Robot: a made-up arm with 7 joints.
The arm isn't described. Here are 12 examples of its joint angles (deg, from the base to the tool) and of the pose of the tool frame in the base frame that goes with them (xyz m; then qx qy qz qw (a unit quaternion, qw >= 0)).
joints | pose
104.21 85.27 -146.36 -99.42 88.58 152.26 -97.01 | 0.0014 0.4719 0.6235 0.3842 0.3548 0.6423 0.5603
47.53 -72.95 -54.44 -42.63 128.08 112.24 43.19 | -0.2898 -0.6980 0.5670 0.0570 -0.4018 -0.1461 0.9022
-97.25 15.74 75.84 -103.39 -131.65 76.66 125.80 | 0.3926 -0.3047 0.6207 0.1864 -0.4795 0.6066 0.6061
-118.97 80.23 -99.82 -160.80 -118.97 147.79 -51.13 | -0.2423 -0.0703 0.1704 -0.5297 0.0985 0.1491 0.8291
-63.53 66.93 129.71 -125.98 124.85 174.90 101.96 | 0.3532 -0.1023 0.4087 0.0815 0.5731 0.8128 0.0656
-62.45 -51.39 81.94 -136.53 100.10 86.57 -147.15 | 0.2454 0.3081 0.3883 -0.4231 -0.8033 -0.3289 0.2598
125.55 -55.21 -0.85 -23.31 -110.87 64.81 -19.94 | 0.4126 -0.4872 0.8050 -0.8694 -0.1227 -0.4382 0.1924
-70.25 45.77 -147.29 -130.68 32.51 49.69 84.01 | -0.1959 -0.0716 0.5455 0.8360 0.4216 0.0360 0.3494
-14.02 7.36 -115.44 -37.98 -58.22 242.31 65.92 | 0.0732 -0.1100 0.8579 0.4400 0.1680 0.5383 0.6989
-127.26 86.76 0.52 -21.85 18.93 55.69 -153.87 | -0.4855 -0.6796 0.0547 -0.8529 -0.2271 -0.4453 0.1503
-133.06 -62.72 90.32 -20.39 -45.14 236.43 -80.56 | 0.4271 0.4495 0.4688 -0.5908 0.4968 0.2030 0.6025
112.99 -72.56 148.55 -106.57 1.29 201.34 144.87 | 0.0993 -0.6548 0.1304 -0.2980 -0.8957 0.3168 0.0928
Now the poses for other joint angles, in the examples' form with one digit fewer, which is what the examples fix.
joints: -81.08 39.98 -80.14 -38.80 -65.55 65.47 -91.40
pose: -0.183 -0.550 0.823 -0.395 0.546 0.707 0.214
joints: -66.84 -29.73 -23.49 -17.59 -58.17 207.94 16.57
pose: -0.046 0.330 0.847 -0.150 0.181 0.382 0.894
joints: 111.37 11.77 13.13 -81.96 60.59 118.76 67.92
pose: -0.232 0.480 0.731 -0.801 -0.265 0.521 0.132
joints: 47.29 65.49 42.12 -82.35 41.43 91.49 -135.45
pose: 0.247 0.692 0.160 0.121 -0.692 0.029 0.711
